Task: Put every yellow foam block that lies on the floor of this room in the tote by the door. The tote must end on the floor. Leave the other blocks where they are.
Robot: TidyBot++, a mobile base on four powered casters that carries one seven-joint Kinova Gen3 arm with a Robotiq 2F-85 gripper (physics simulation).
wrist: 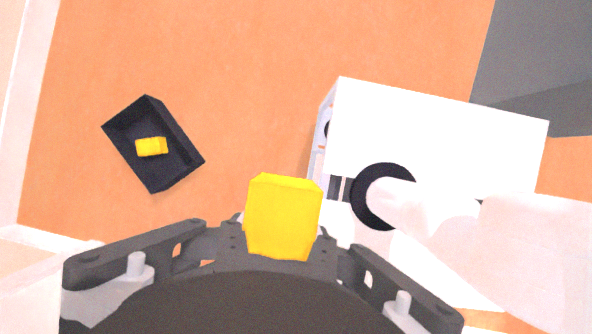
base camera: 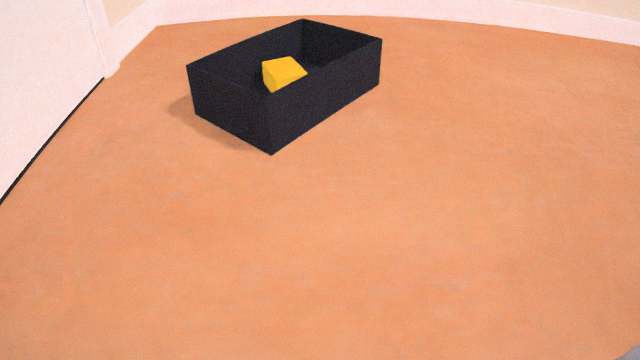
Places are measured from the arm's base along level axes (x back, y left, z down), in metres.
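Pixels of known places: gripper, fingertip midpoint: [wrist: 279, 224]; arm's base, link origin: [wrist: 385, 197].
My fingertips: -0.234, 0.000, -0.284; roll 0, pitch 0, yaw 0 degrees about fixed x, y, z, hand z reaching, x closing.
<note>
Ahead of a thing's pixels: the offset from my fingertips to its top centre, as dx, dy, dz.
The black tote @(-0.498, -0.008, +0.581) [base camera: 320, 112] [wrist: 177, 135] stands on the floor near the white door, at the upper middle of the base camera view and at the left of the wrist view. A yellow foam block @(-0.530, +0.001, +0.633) [base camera: 284, 73] [wrist: 151, 146] lies inside the tote. My gripper [wrist: 279, 224] is shut on another yellow foam block @(+0.000, +0.007, -0.040) [wrist: 283, 217] and holds it above the floor, between the tote and my base in the wrist view. The fingertips are partly hidden by the held block. The gripper does not show in the base camera view.
The white door [base camera: 40, 75] is at the left of the base camera view, with a pale baseboard [base camera: 400, 17] along the back wall. My white base [wrist: 430, 145] is at the right of the wrist view. A grey surface [wrist: 540, 60] shows behind it at the upper right.
</note>
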